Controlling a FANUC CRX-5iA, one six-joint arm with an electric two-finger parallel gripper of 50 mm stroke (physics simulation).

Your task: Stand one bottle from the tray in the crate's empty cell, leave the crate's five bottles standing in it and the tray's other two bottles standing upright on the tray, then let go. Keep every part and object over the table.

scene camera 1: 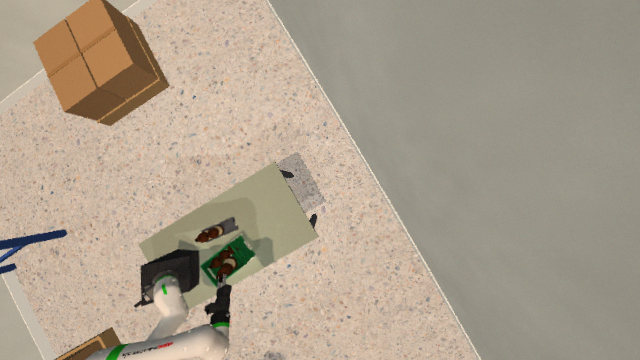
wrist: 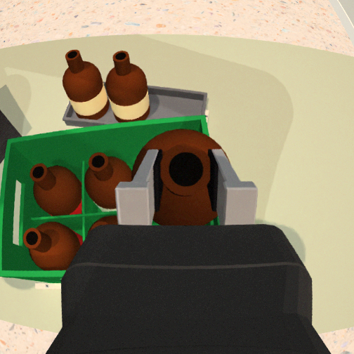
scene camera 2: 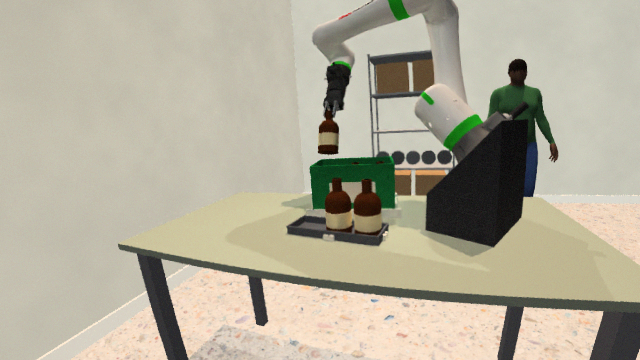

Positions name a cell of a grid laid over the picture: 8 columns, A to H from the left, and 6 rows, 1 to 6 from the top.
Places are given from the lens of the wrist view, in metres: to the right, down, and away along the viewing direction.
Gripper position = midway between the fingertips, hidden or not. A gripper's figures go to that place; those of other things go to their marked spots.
my gripper (wrist: E3): 0.00, 0.00, 0.16
brown bottle (wrist: E3): 0.00, 0.00, 0.14
